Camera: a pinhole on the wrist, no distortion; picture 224 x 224 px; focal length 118.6 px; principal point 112.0 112.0 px. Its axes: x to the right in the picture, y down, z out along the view. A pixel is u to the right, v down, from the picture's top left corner.
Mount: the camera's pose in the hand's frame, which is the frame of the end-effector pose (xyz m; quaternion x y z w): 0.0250 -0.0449 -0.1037 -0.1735 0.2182 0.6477 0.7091
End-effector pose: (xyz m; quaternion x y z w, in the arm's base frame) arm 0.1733 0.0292 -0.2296 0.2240 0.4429 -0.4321 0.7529
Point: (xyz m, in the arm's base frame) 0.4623 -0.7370 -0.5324
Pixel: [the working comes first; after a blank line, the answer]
In the camera's frame: -0.3819 -0.6327 0.5420

outside the picture
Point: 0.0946 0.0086 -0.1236
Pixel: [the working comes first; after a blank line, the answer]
In the camera's frame: -0.1121 0.1258 0.0836

outside the picture
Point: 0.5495 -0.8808 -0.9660
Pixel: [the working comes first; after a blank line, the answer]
In the camera's frame: -0.2964 -1.0896 0.5270

outside the picture
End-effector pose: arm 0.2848 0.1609 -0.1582 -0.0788 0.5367 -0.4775 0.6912
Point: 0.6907 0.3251 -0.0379
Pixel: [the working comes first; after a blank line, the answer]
In the camera's frame: 0.0058 0.2838 0.4870

113.4 181.1
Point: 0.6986 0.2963 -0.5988
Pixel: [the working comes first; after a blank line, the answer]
In the camera's frame: 0.4302 -0.0828 0.5194

210.2 93.1
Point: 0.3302 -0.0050 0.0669
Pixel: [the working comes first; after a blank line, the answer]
In the camera's frame: -0.2963 0.0478 0.1662

outside the picture
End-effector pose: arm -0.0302 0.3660 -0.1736 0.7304 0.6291 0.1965 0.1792
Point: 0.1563 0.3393 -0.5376
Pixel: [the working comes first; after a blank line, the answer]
In the camera's frame: -0.2585 0.0700 0.4399

42.3 130.9
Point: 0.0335 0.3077 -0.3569
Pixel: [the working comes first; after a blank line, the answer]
In the camera's frame: -0.1511 0.0973 0.2490

40.0 158.4
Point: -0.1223 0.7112 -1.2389
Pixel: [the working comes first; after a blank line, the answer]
In the camera's frame: -1.0274 -0.2652 0.5056

outside the picture
